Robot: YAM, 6 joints.
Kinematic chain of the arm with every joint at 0, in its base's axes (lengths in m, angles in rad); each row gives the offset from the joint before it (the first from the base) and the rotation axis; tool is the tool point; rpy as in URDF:
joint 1: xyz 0 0 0.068 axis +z
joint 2: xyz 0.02 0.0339 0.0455 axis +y
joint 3: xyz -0.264 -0.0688 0 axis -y
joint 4: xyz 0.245 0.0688 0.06 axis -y
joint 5: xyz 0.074 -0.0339 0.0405 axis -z
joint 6: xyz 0.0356 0 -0.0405 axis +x
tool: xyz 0 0 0 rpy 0 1.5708 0
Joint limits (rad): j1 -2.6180..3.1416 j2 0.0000..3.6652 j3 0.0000..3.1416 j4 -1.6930..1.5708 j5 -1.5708..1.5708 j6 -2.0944..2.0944
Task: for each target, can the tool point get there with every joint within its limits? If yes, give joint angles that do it. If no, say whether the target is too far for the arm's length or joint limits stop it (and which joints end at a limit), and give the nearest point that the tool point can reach.
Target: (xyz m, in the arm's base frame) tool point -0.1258 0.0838 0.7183
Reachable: yes | joints 2.6337 1.6379 2.6318 0.2977 0.3444 -0.1277
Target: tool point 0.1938 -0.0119 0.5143
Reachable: yes | joints 0.0583 1.1138 1.6014 -0.5263 0.7103 0.3241
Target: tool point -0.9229 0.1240 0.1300
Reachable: no: too far | nearest point -0.6400 0.0860 0.1248 | short by 0.286 m
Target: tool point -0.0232 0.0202 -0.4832
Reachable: no: joint limits stop it (at a limit: joint 2) | nearest point -0.0717 0.0624 -0.3461 | short by 0.151 m
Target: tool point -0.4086 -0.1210 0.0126
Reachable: no: joint limits stop it (at a limit: joint 1) | nearest point -0.3766 -0.1763 0.0126 | short by 0.064 m
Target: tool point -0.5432 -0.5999 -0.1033
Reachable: no: too far | nearest point -0.4185 -0.4622 -0.0523 | short by 0.193 m
